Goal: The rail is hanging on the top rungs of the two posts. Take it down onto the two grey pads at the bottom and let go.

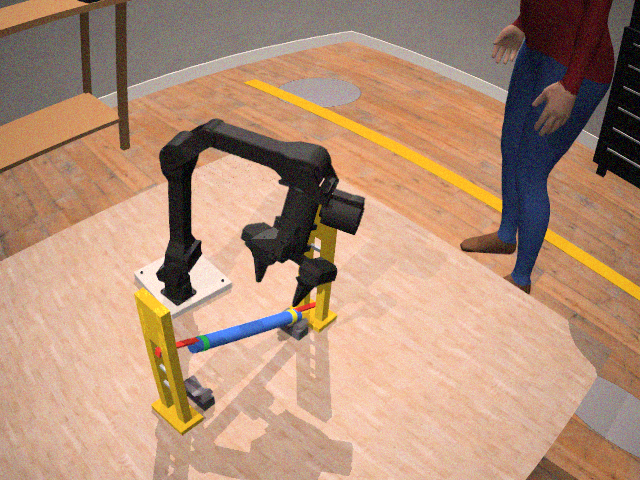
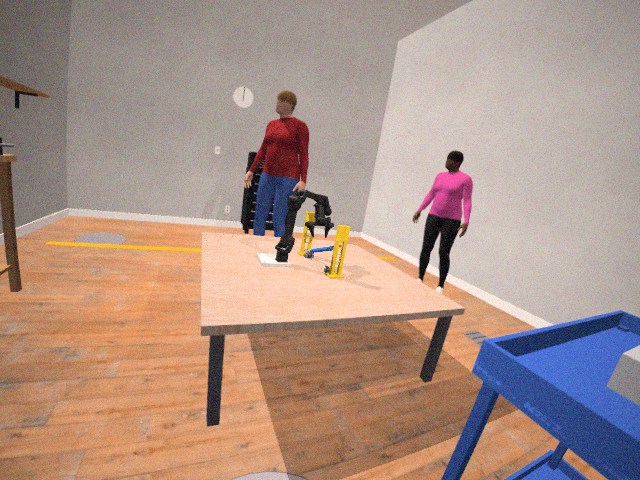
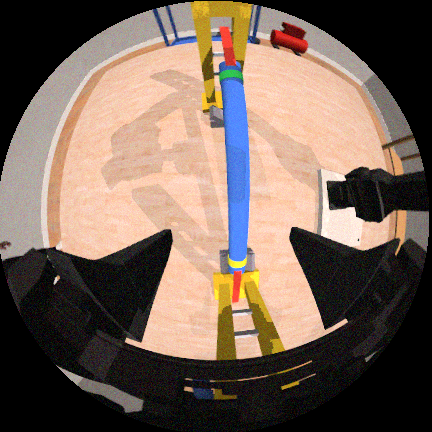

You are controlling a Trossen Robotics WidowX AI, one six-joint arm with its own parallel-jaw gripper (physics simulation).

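Frame: origin at the arm's base, x down, y left, z ahead, level; millimetres.
Seen in the pictures: gripper, between the fingertips: (image 1: 275,294) (image 2: 319,237) (image 3: 233,234); arm's base, origin of its link: (image 1: 178,292) (image 2: 281,260) (image 3: 336,194).
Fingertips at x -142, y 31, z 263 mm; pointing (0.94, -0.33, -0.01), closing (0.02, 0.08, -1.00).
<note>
Pixels of each thing's middle, then the offset from my fingertips to it. Level surfaces: height alone.
- blue rail, middle of its body: (image 3: 237,173) (image 1: 248,329) (image 2: 320,249) dy -58, dx +64, dz -17 mm
- far yellow post, middle of its body: (image 3: 247,341) (image 1: 316,261) (image 2: 308,233) dy +134, dx +9, dz -12 mm
- wooden table, height of its surface: dx +159 mm
The blue rail (image 1: 248,330) (image 2: 321,249) (image 3: 236,150) hangs tilted. Its green-banded end is high, its red tab in the near yellow post (image 1: 161,321) (image 2: 341,238) (image 3: 222,10), above visible rungs. Its yellow-banded end is low at the far yellow post (image 1: 325,294) (image 2: 309,217) (image 3: 226,320), with rungs above its tab. One grey pad (image 1: 199,393) (image 2: 327,270) (image 3: 216,118) lies well below the green end. The other grey pad (image 1: 297,330) (image 3: 251,260) is under the yellow end; contact is unclear. My gripper (image 1: 276,291) (image 2: 318,235) (image 3: 233,234) is open and empty, above the rail, fingers spread to either side.
The arm's white base plate (image 1: 209,284) (image 2: 269,261) (image 3: 345,235) is bolted on the wooden table (image 1: 439,372) (image 2: 289,304) beside the posts. The two posts rise close to my arm. A person in red (image 1: 563,46) (image 2: 286,144) stands behind the table. A blue cart (image 2: 558,397) stands in front.
</note>
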